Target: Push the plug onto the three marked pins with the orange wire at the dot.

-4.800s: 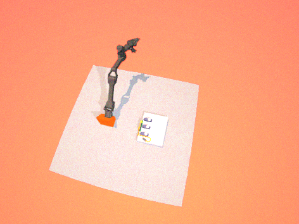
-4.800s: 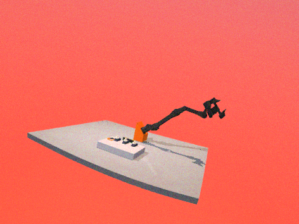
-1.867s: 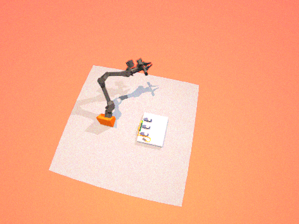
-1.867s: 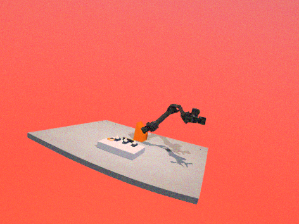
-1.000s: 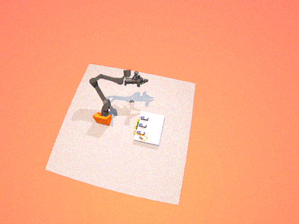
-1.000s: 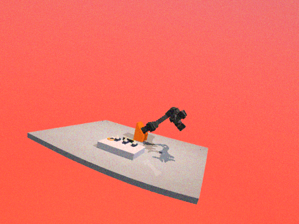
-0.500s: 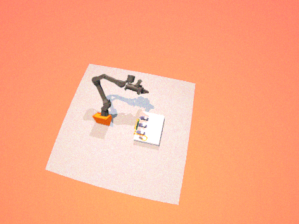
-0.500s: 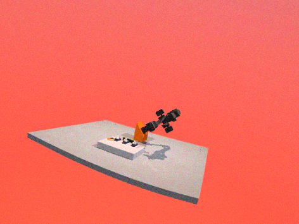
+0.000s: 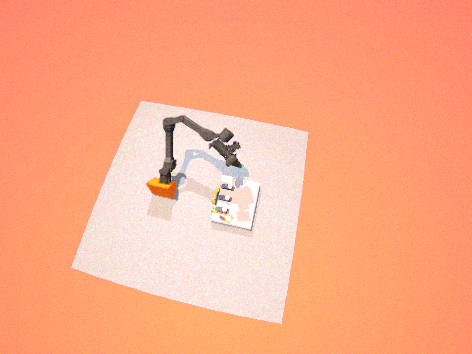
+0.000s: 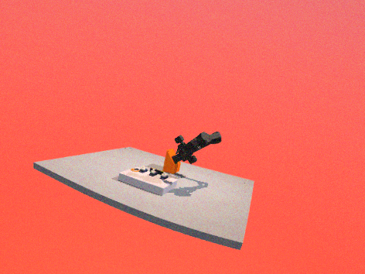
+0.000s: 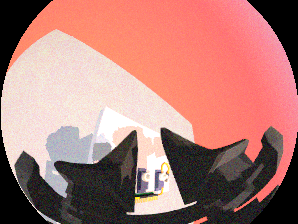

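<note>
My gripper tip is now 7 cm past the dark servo, 14 cm to the left of it and 17 cm above it.
</note>
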